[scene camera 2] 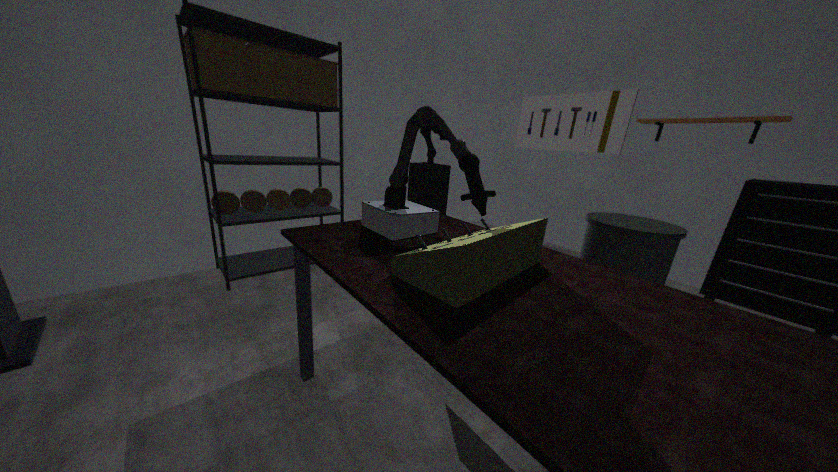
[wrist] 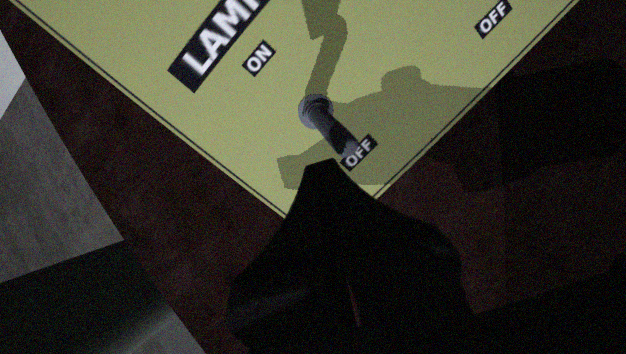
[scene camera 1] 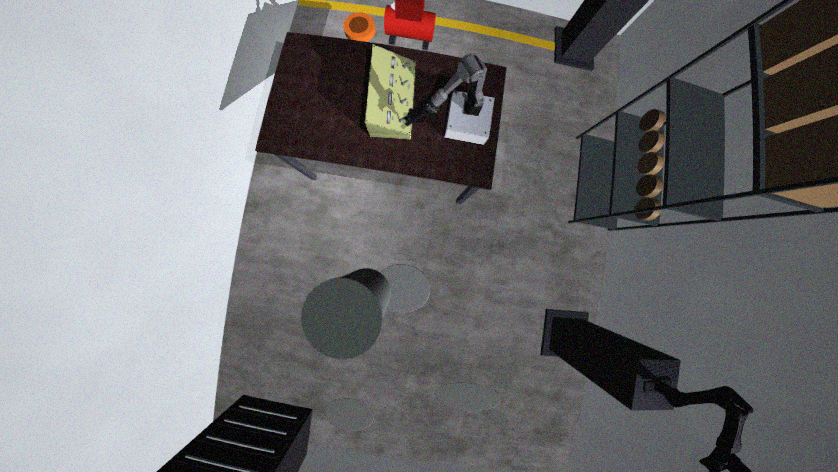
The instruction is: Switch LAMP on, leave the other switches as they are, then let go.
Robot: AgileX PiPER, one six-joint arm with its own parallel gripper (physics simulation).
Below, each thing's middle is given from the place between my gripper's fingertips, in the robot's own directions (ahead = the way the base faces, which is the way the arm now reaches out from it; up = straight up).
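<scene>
I find my hand 30 mm above the lamp switch (wrist: 345, 144), 20 mm short of it and 20 mm to the left of it. Counted from my hand, the yellow-green switch panel (scene camera 1: 384, 109) is 60 mm below, 120 mm ahead and 190 mm to the right. Going by their middles, the lamp switch is the nearest to my hand of the things named here.
</scene>
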